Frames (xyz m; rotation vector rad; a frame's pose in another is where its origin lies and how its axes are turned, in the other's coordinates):
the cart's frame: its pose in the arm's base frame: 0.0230 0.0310 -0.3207 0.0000 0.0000 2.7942
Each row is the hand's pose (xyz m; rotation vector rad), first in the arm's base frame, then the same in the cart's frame.
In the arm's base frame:
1: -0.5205 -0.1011 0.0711 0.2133 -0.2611 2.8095
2: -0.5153 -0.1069 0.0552 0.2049 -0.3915 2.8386
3: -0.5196 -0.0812 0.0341 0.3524 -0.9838 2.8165
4: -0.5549 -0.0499 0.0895 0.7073 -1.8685 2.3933
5: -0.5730 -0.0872 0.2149 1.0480 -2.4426 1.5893
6: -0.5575 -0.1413 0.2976 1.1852 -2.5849 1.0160
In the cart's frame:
1: 0.4661 0.3092 0.3918 -0.1542 -0.1786 0.0331
2: 0.4592 0.3129 0.3759 -0.2426 -0.1867 0.0748
3: 0.4720 0.2902 0.3548 -0.6170 -0.3513 0.1923
4: 0.5158 0.2728 0.4102 -1.2006 -0.7125 0.2633
5: 0.5202 0.3140 0.5356 -1.7300 -1.1309 0.1605
6: 0.4872 0.3596 0.6183 -2.0129 -1.3878 -0.0051

